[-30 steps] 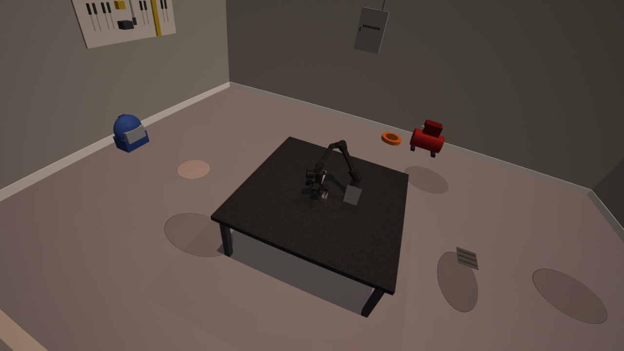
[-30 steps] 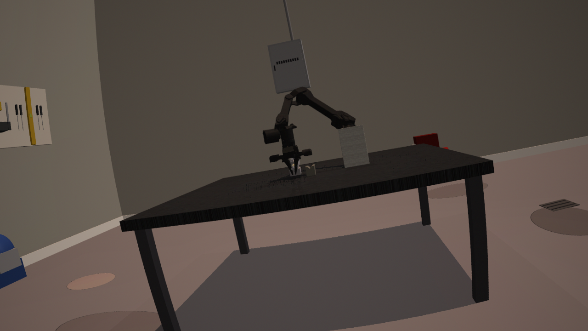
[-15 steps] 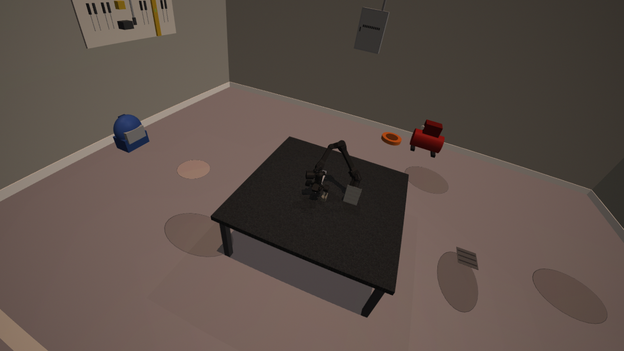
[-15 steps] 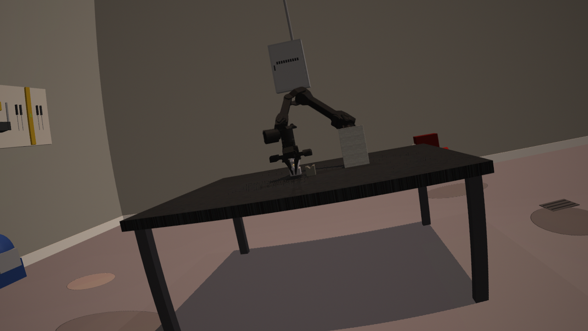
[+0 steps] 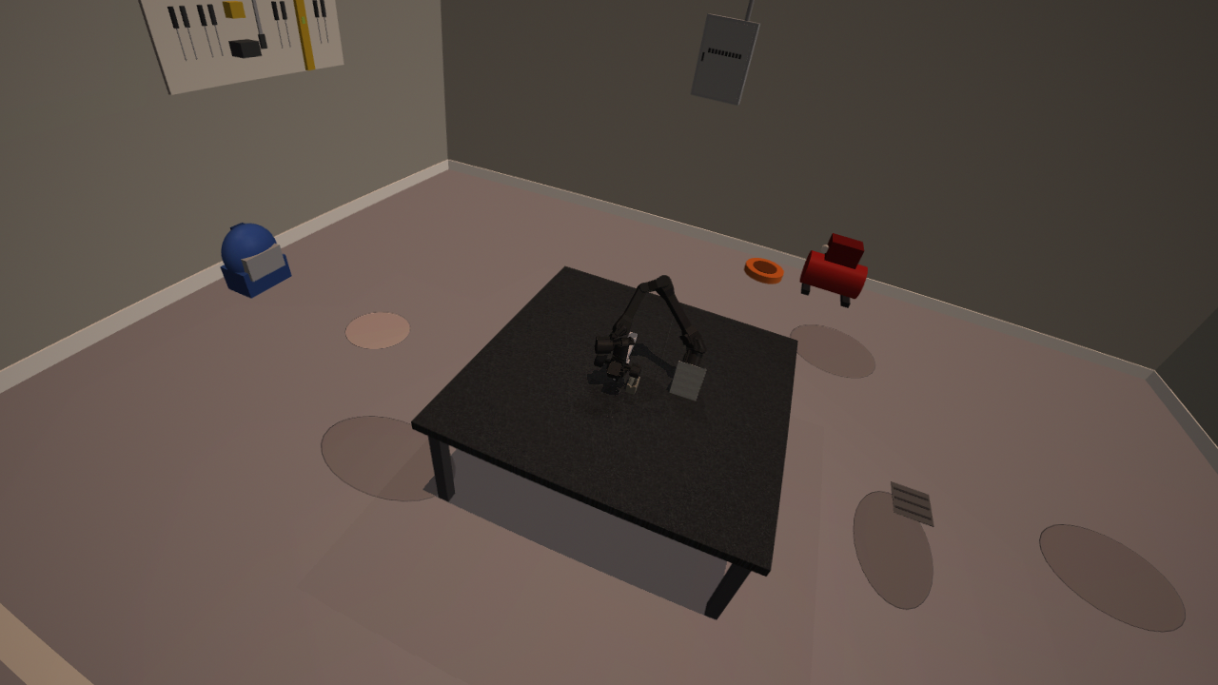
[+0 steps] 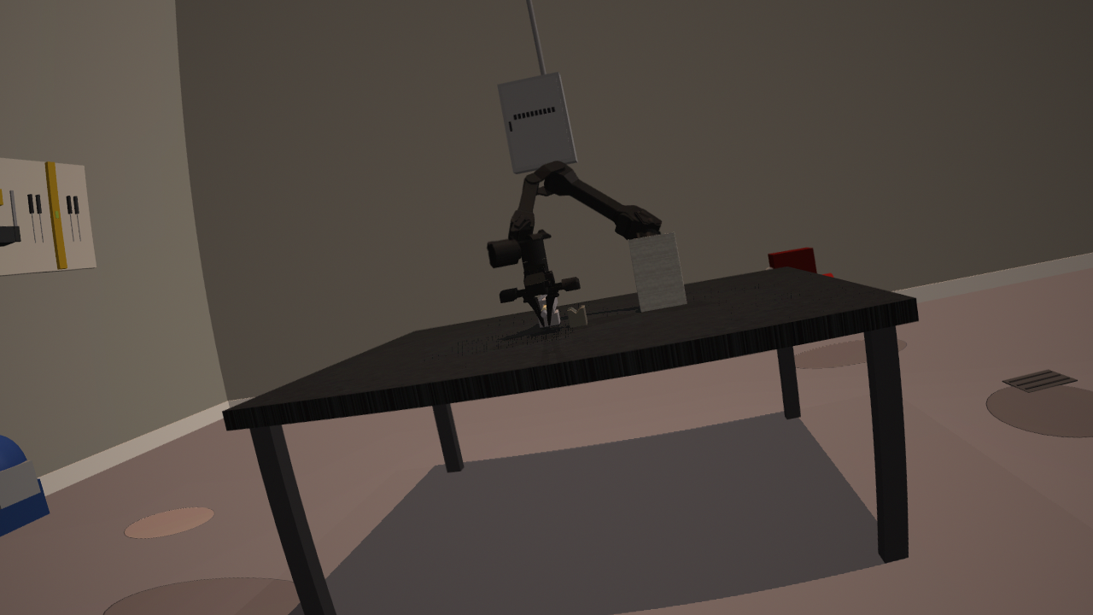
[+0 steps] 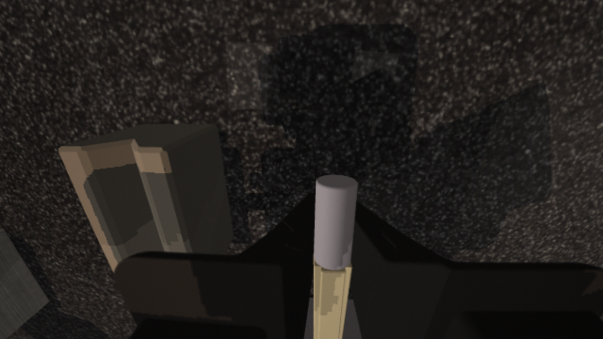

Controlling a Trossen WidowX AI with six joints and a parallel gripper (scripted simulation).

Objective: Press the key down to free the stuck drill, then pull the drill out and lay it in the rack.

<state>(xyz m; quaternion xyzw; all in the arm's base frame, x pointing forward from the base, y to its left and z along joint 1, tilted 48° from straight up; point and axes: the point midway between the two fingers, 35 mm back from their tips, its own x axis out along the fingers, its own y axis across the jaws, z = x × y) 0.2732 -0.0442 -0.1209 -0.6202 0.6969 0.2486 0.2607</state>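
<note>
Right now my gripper tip is 70 mm past the v-shaped rack, 10 mm to the right of it and 10 mm below it. From my gripper tip the other things lie so: thin dark drill (10 mm behind, 200 mm to the right, 40 mm above); then grey block (10 mm behind, 170 mm to the right, 40 mm above).
</note>
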